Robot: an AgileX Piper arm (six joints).
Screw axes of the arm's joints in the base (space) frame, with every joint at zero. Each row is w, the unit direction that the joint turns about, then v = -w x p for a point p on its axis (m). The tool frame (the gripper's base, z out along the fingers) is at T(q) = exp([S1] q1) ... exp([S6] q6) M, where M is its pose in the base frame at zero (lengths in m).
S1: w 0 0 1 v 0 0 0
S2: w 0 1 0 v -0.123 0 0
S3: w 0 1 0 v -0.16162 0 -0.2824
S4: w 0.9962 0 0.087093 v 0 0.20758 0
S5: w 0 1 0 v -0.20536 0 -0.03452
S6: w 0.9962 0 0.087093 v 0 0.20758 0
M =
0.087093 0 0.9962 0.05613
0 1 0 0
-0.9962 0 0.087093 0.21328
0 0 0 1
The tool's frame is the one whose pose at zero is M.
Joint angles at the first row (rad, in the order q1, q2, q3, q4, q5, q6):
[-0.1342, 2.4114, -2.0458, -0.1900, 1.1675, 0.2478]
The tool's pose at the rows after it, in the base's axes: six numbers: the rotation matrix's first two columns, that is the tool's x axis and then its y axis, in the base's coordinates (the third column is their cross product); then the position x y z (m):
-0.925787 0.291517 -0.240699 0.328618 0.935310 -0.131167 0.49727 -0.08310 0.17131
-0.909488 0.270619 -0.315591 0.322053 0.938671 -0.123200 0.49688 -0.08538 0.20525
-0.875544 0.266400 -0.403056 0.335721 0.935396 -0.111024 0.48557 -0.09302 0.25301
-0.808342 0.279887 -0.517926 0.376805 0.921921 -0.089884 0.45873 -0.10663 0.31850
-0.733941 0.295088 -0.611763 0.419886 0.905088 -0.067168 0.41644 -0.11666 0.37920
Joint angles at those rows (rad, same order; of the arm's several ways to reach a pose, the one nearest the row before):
[-0.1342, 2.3999, -2.1199, -0.1900, 1.1676, 0.2437]
[-0.1385, 2.3499, -2.1516, -0.1918, 1.1676, 0.2213]
[-0.1570, 2.2558, -2.1544, -0.1918, 1.1675, 0.2046]
[-0.1945, 2.1146, -2.1449, -0.1918, 1.1675, 0.1966]
[-0.2369, 1.9466, -2.0929, -0.1885, 1.1675, 0.1913]

